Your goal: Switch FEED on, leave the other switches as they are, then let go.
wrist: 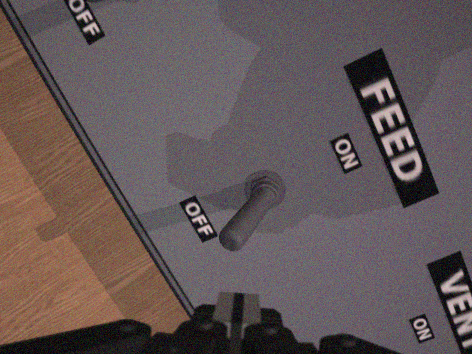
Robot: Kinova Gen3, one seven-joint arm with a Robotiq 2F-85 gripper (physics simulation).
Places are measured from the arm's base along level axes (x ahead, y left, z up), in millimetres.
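Pixels of known places: gripper, fingertip midpoint: (237, 321).
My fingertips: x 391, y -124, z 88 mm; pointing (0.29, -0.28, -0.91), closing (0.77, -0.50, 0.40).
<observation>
Ahead of a thing's pixels: the offset from my fingertips to its top centre. "spot": to the spot under its first point. Level surfaces: height alone.
The FEED switch is a grey toggle lever {spot: 36 mm ahead, 10 mm left, 52 mm down} (250, 215) near the middle of the wrist view, on a grey panel (150, 90). Its tip points down and left, near the OFF label {spot: 22 mm ahead, 7 mm left, 98 mm down} (198, 219). The ON label {spot: 97 mm ahead, 7 mm left, 56 mm down} (346, 153) lies on the other side of its base, beside the black FEED label {120 mm ahead, 7 mm left, 38 mm down} (391, 127). My gripper (237, 321) is shut and empty at the bottom of the view. The fingertips show below the lever's tip in the view, apart from it.
Part of a VENT label {spot: 118 mm ahead, 102 mm right, 44 mm down} (455, 300) with its own ON label (421, 328) shows at the lower right. Another OFF label (85, 21) is at the upper left. The panel's edge runs diagonally down the left, with a wooden surface {175 mm down} (45, 175) beyond it.
</observation>
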